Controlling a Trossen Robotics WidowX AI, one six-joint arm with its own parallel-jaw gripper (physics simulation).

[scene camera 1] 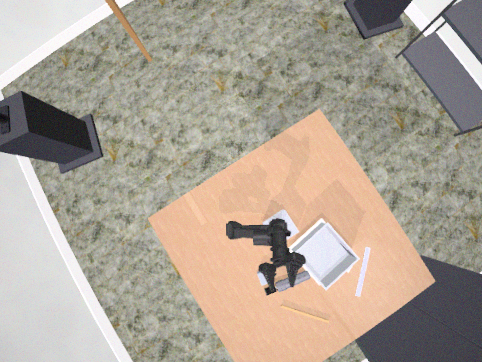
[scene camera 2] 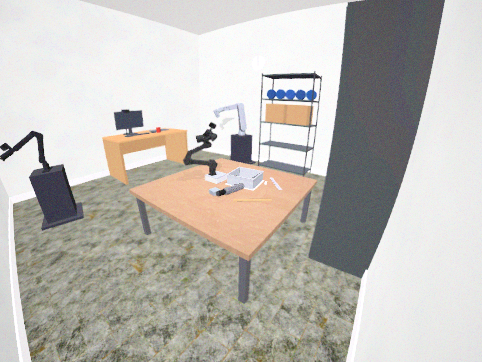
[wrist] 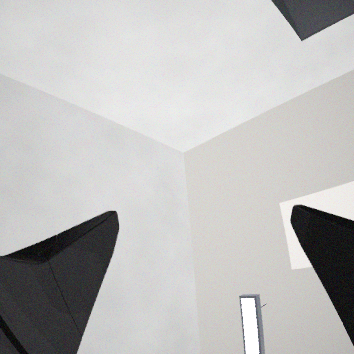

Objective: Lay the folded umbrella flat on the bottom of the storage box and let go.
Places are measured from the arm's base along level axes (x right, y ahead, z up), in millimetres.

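Where they show: gripper, fingertip midpoint: [scene camera 1: 281, 289] [scene camera 2: 209, 126] [wrist: 206, 217]; arm's base, link origin: [scene camera 2: 212, 174].
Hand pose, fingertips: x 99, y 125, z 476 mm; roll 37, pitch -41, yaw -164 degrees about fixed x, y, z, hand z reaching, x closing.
Things, the pixels of their centre, and the offset from my fingertips. Level surfaces: height alone.
- folded umbrella, body centre: [scene camera 1: 287, 283] [scene camera 2: 230, 189] dx -43, dy +217, dz -504 mm
- white-grey storage box, body centre: [scene camera 1: 323, 254] [scene camera 2: 245, 177] dx -299, dy +130, dz -484 mm
- light blue block, body centre: [scene camera 1: 264, 276] [scene camera 2: 214, 191] dx +68, dy +140, dz -515 mm
- thin yellow stick, body centre: [scene camera 1: 304, 313] [scene camera 2: 252, 200] dx -76, dy +436, dz -527 mm
- table, surface height: dz -532 mm
- pale strip, body centre: [scene camera 1: 362, 271] [scene camera 2: 275, 183] dx -496, dy +337, dz -532 mm
The folded umbrella [scene camera 1: 301, 280] [scene camera 2: 233, 189], a grey roll with a black end, lies on the table beside the storage box; a small gap or contact between them cannot be told. The white-grey storage box [scene camera 1: 338, 274] [scene camera 2: 236, 179] stands upright and open at the top, and its bottom shows bare in scene camera 1. My gripper [scene camera 1: 281, 285] [scene camera 2: 214, 130] [wrist: 206, 217] is open and empty, raised high above the table. From overhead its fingers overlap the umbrella's black end. In the wrist view, walls and ceiling show between the fingers, and the umbrella does not show.
A light blue block [scene camera 1: 262, 278] [scene camera 2: 214, 191] lies by the umbrella's black end. A thin yellow stick [scene camera 1: 305, 313] [scene camera 2: 254, 200] lies toward the front of the table [scene camera 1: 235, 320] [scene camera 2: 200, 212]. A pale strip [scene camera 1: 363, 271] [scene camera 2: 276, 183] lies on the box's far side from the arm.
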